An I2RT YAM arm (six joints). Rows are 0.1 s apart.
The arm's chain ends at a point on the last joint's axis. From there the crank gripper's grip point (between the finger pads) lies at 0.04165 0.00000 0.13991 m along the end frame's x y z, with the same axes.
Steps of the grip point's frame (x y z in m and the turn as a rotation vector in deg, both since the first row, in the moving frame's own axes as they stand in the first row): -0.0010 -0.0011 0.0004 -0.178 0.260 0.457; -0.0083 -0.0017 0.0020 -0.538 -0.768 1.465; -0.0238 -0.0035 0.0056 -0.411 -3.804 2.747; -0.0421 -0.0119 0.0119 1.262 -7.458 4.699; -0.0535 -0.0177 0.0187 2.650 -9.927 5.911; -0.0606 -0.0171 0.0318 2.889 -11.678 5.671
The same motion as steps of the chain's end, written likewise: -0.0016 -0.0019 0.0006 -0.178 0.260 0.457; -0.0064 -0.0041 0.0015 -0.538 -0.768 1.465; -0.0144 -0.0063 0.0032 -0.411 -3.804 2.747; -0.0236 -0.0114 0.0077 1.262 -7.458 4.699; -0.0289 -0.0141 0.0137 2.650 -9.927 5.911; -0.0316 -0.0126 0.0264 2.889 -11.678 5.671
